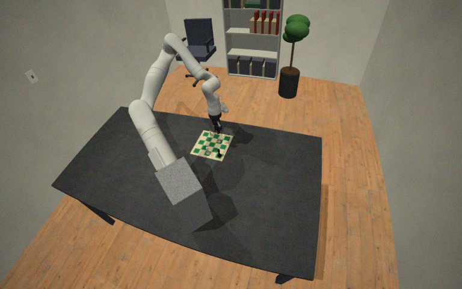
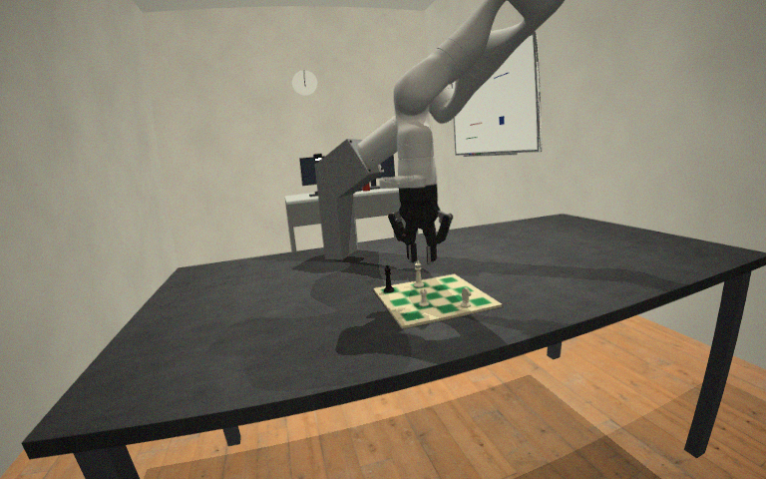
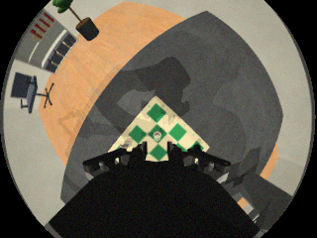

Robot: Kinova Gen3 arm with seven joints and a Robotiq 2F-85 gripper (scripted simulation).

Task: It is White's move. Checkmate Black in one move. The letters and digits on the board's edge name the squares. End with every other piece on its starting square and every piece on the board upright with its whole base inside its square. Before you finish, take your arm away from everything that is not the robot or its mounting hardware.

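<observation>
The chessboard is 11 cm below my hand, 4 cm behind it and 2 cm to the left of it. From my hand the other things lie so: black piece: 9 cm behind, 8 cm below, 7 cm to the right.
</observation>
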